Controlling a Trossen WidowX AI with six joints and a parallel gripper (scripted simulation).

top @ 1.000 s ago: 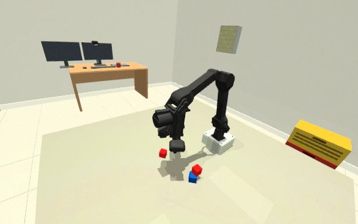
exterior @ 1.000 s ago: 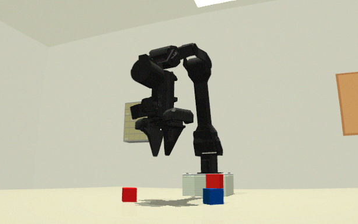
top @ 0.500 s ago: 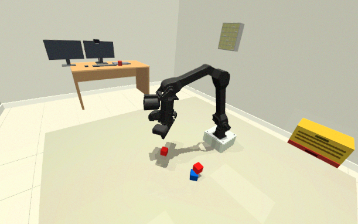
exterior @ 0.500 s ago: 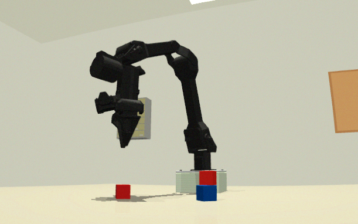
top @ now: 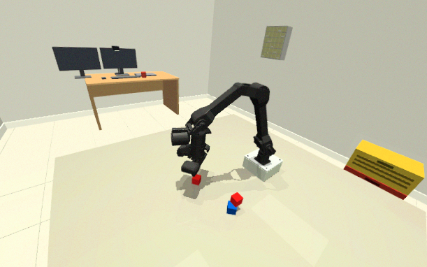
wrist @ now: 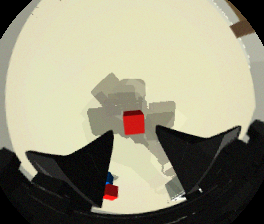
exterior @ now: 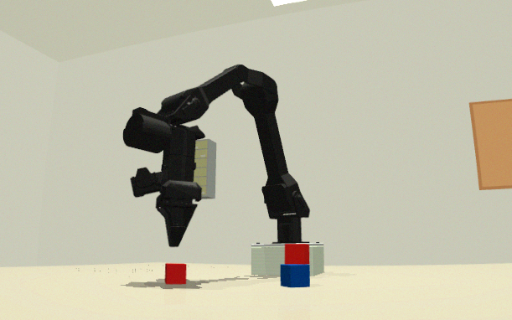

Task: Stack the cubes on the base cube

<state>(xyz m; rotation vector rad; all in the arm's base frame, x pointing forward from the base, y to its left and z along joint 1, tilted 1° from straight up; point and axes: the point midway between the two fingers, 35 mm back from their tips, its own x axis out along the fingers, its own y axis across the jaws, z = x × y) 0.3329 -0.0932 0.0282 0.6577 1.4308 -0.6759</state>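
Right now my gripper tip is 200 mm to the right of the red cube, 70 mm past it and 10 mm above it. The rest, counted from my gripper tip: blue base cube 200 mm to the left, 50 mm behind, 40 mm below.
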